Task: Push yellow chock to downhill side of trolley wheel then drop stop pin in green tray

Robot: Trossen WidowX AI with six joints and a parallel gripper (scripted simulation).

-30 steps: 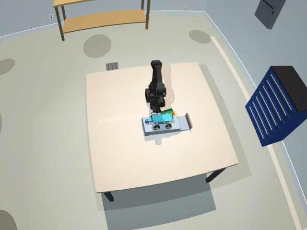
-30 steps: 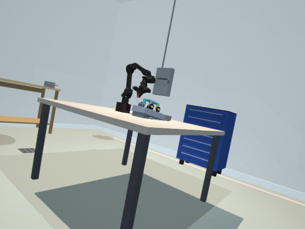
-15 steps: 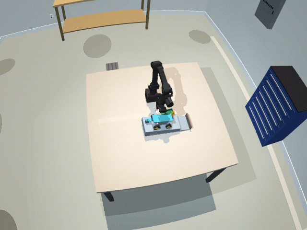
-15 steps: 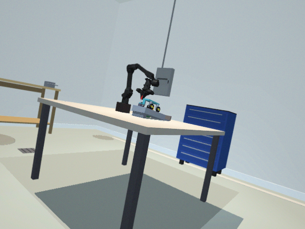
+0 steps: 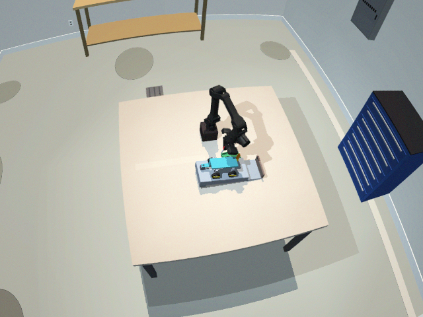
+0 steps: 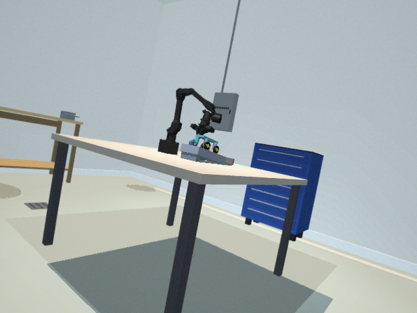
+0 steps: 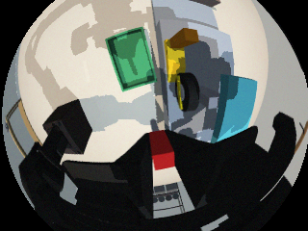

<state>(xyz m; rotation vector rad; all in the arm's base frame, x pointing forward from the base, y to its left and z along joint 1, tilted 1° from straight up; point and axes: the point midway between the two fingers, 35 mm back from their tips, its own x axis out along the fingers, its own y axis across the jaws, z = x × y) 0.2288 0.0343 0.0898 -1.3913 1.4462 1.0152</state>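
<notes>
Right now the green tray is 20 mm behind my gripper tip, 70 mm to the left of it and 150 mm below it. From my gripper tip the other things lie so: yellow chock (50 mm ahead, 60 mm to the left, 60 mm below); red-headed stop pin (right at my gripper tip); trolley (100 mm ahead, 40 mm to the right, 30 mm below).
</notes>
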